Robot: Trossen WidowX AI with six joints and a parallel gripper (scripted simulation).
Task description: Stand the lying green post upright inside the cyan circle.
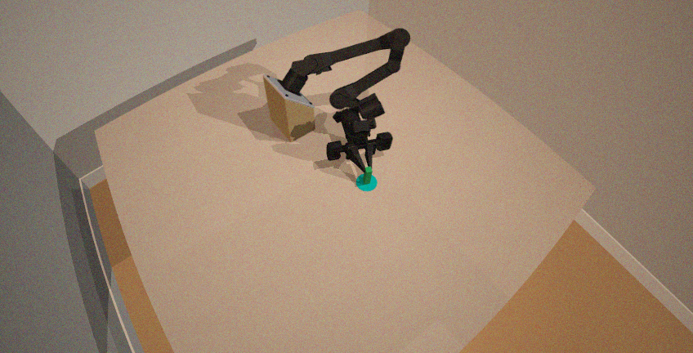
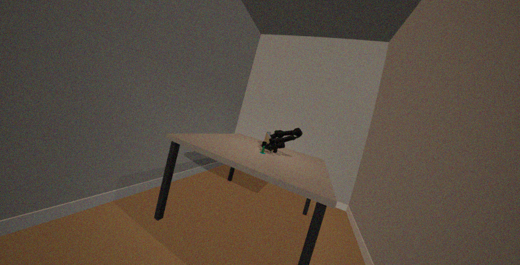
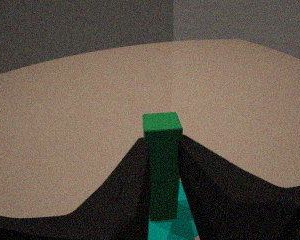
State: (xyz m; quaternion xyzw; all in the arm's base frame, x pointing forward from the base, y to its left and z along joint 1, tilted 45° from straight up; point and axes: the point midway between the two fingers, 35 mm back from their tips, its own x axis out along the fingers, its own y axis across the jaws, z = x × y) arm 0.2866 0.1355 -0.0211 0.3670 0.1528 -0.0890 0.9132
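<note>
Now: gripper tip 20 mm above the green post. From my gripper tip the other things lie so: cyan circle (60 mm below).
</note>
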